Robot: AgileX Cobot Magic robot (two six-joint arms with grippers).
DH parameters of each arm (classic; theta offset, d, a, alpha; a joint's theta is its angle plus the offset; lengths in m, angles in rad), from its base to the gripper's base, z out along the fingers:
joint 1: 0 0.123 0 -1.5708
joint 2: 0.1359 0 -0.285 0
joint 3: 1.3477 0 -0.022 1.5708
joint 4: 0 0.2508 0 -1.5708
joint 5: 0 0 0.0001 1.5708
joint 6: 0 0.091 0 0
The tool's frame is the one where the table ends.
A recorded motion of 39 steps. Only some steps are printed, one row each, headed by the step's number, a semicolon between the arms.
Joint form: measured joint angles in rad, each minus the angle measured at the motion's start. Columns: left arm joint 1, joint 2, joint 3, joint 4, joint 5, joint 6; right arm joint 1, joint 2, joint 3, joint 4, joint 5, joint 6.
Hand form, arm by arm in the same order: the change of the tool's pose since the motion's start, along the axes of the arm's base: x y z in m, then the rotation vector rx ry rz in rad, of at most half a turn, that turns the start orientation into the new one. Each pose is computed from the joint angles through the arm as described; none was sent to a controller.
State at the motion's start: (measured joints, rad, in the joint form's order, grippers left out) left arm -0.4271 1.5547 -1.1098 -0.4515 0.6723 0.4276; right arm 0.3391 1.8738 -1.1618 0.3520 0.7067 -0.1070
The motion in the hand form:
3: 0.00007 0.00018 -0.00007 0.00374 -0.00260 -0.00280; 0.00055 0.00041 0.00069 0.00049 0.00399 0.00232
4: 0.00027 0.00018 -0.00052 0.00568 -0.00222 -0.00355; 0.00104 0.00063 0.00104 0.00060 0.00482 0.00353
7: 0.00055 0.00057 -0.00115 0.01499 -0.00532 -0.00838; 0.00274 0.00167 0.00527 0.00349 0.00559 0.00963
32: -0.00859 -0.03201 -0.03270 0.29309 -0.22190 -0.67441; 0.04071 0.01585 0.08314 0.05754 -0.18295 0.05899
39: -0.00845 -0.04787 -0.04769 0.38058 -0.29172 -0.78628; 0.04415 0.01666 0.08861 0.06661 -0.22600 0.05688
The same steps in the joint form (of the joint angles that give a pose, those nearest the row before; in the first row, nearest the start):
3: 0.0000 0.0000 0.0000 0.0035 -0.0003 0.0021; 0.0000 0.0017 -0.0061 0.0001 0.0085 0.0000
4: 0.0000 0.0013 0.0000 0.0051 -0.0003 0.0024; -0.0001 0.0030 -0.0097 -0.0002 0.0118 -0.0002
7: 0.0000 0.0026 -0.0001 0.0146 -0.0001 0.0041; 0.0000 0.0020 -0.0272 -0.0012 0.0313 -0.0001
32: -0.1045 0.0931 0.0000 0.0524 0.0215 0.6508; 0.0003 -0.0040 -0.3253 -0.0306 0.1461 -0.0019
39: -0.1614 0.1401 -0.0002 0.1340 -0.0473 0.6990; 0.0005 -0.0067 -0.3367 -0.0287 0.1169 -0.0099

